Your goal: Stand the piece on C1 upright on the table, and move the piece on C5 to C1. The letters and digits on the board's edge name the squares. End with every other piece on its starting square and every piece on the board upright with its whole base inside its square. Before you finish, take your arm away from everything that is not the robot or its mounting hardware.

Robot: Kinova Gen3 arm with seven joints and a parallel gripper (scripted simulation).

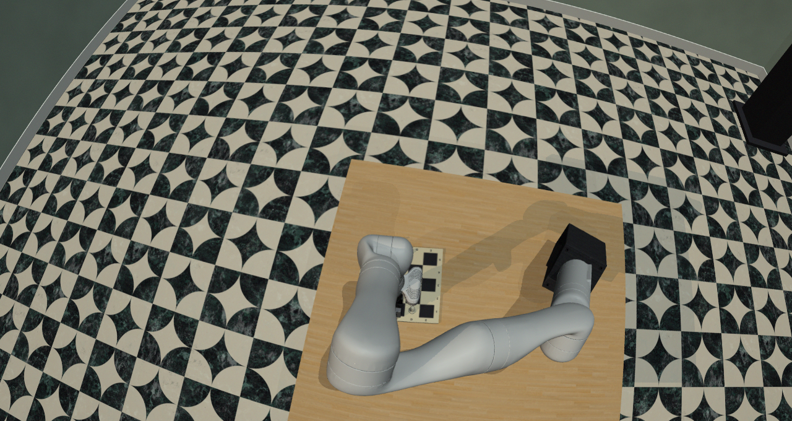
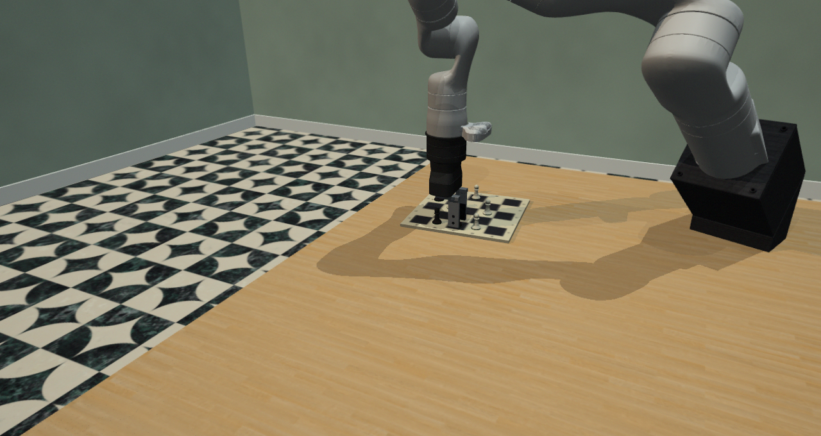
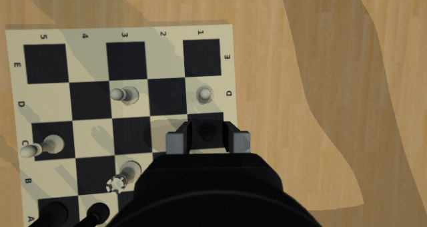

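The chessboard lies 80 mm to the right of my hand, 30 mm below it and 10 mm ahead of it. From my hand the other things lie so: black knight 100 mm to the right, 90 mm ahead, 10 mm below; black king 150 mm to the right, 90 mm ahead, 10 mm above.
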